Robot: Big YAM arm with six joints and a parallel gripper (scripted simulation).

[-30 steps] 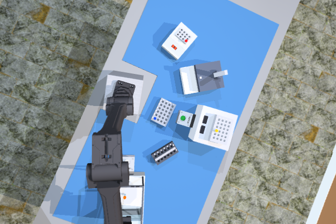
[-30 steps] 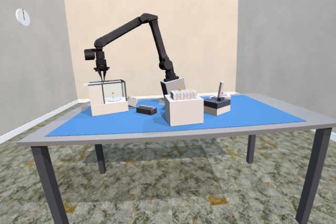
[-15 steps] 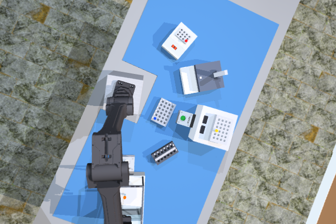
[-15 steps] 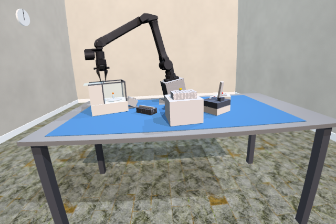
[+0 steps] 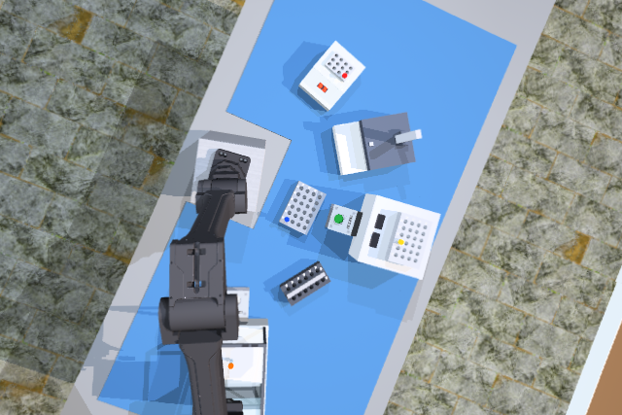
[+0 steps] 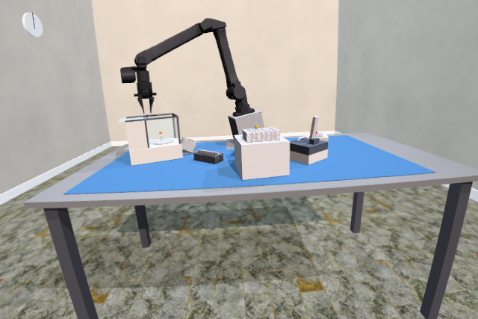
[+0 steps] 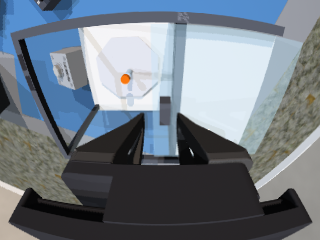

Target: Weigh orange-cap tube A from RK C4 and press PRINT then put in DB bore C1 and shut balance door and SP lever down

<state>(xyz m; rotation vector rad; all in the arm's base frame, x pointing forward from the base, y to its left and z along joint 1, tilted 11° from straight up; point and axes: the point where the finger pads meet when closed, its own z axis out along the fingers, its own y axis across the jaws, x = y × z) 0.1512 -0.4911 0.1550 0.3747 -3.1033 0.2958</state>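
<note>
Now: the balance door 10 mm ahead of my hand, 30 mm to the right of it and 20 mm below it. Round my hand: tube rack RK 60 mm ahead, 480 mm to the left, 220 mm below; then white key 50 mm behind, 200 mm to the left, 170 mm below; then black magnet block 130 mm ahead, 280 mm to the left, 210 mm below.
</note>
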